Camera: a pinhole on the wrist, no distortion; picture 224 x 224 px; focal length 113.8 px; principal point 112.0 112.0 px. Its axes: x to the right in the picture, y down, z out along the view. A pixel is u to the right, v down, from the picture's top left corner.
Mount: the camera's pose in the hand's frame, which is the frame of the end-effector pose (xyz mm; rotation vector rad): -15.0 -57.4 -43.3 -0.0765 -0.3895 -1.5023
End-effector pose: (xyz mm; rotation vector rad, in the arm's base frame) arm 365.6 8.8 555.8 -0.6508 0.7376 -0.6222
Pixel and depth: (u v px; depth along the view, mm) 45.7 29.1 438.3
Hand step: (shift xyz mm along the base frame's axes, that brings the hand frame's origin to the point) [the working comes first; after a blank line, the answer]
In the camera's frame: -255.4 -319.3 438.3

8.7 551.9 94.1
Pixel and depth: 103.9 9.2 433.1
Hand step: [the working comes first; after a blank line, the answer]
In the camera's frame: -30.8 -391.2 433.1

-53.7 471.3 306.7
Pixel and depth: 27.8 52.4 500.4
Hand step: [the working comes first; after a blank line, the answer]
In the camera's frame: -370.2 -262.1 500.4

95.8 618.0 2.5
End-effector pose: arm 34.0 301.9 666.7 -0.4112 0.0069 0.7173
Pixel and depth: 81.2 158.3 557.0
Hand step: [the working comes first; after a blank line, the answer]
In the camera's frame: -150.8 226.6 557.0

-164.1 411.9 328.7
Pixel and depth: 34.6 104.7 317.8
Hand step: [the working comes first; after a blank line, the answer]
In the camera's frame: -216.1 -20.4 317.8

-256.1 163.9 99.4
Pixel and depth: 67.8 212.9 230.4
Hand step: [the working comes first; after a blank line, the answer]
In the camera's frame: -89.5 204.3 230.4

8.0 229.4 109.7
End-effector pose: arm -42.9 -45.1 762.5 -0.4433 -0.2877 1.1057
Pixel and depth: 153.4 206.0 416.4
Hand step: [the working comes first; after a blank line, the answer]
In the camera's frame: 151.5 344.0 416.4

-53.7 287.7 428.0
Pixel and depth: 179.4 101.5 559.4
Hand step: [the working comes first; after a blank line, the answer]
In the camera's frame: 331.3 -51.6 559.4

-150.2 -124.1 602.4
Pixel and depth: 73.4 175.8 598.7
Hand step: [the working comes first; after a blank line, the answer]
In the camera's frame: -203.1 335.7 598.7

-413.0 399.5 296.0
